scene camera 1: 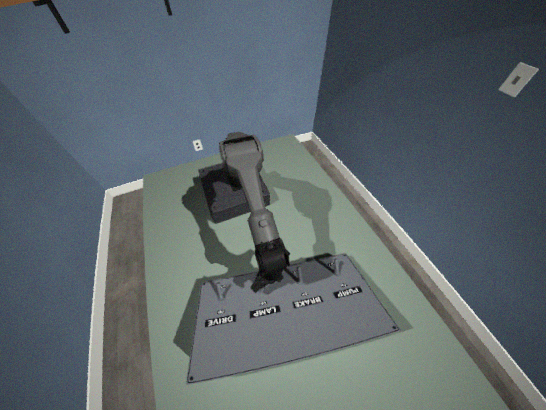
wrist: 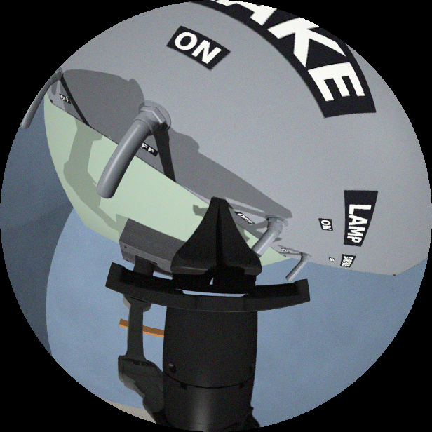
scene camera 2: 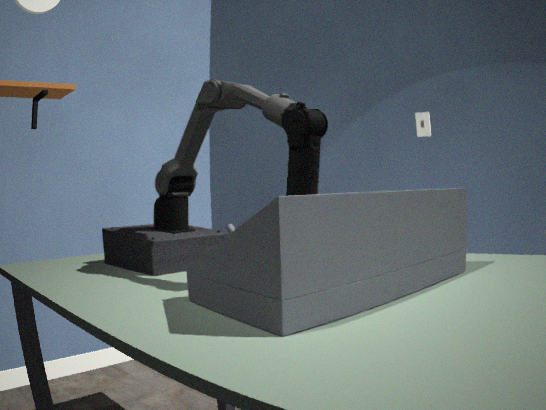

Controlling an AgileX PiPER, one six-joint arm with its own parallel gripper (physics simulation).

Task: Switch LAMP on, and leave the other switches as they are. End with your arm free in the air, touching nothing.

I see my gripper (wrist: 217, 205) and a grey sloped switch panel (scene camera 1: 242, 331).
The grey sloped switch panel also shows in the wrist view (wrist: 292, 137).
